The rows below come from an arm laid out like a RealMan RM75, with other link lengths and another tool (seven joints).
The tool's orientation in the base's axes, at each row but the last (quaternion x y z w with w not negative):
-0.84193 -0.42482 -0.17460 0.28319
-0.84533 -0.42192 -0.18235 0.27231
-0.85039 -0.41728 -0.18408 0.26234
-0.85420 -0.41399 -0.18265 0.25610
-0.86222 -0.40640 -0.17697 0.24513
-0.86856 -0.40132 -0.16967 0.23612
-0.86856 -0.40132 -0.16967 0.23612
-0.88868 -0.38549 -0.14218 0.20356
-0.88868 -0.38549 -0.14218 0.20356
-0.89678 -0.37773 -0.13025 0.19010
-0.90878 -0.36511 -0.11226 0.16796
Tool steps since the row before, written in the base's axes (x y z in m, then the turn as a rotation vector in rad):
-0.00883 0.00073 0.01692 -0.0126 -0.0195 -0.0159
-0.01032 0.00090 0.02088 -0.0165 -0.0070 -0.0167
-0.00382 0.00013 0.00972 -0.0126 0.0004 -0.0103
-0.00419 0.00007 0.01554 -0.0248 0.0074 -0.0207
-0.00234 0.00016 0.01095 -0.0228 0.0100 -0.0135
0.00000 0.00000 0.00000 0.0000 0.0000 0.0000
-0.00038 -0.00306 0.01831 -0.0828 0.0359 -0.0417
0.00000 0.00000 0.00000 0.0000 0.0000 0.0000
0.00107 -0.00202 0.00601 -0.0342 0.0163 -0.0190
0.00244 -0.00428 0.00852 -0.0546 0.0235 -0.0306
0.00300 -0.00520 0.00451 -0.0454 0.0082 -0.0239
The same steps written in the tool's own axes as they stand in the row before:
0.00439 -0.01310 -0.01319 -0.0278 0.0043 -0.0005
0.00583 -0.01523 -0.01665 -0.0228 -0.0048 0.0075
0.00302 -0.00599 -0.00800 -0.0126 -0.0074 0.0072
0.00571 -0.00784 -0.01284 -0.0210 -0.0178 0.0185
0.00420 -0.00498 -0.00911 -0.0145 -0.0197 0.0143
0.00000 0.00000 0.00000 0.0000 0.0000 0.0000
0.00674 -0.00358 -0.01693 -0.0494 -0.0733 0.0456
0.00000 0.00000 0.00000 0.0000 0.0000 0.0000
0.00190 0.00053 -0.00612 -0.0202 -0.0307 0.0211
0.00219 0.00246 -0.00928 -0.0340 -0.0474 0.0328
0.00034 0.00462 -0.00591 -0.0348 -0.0321 0.0214

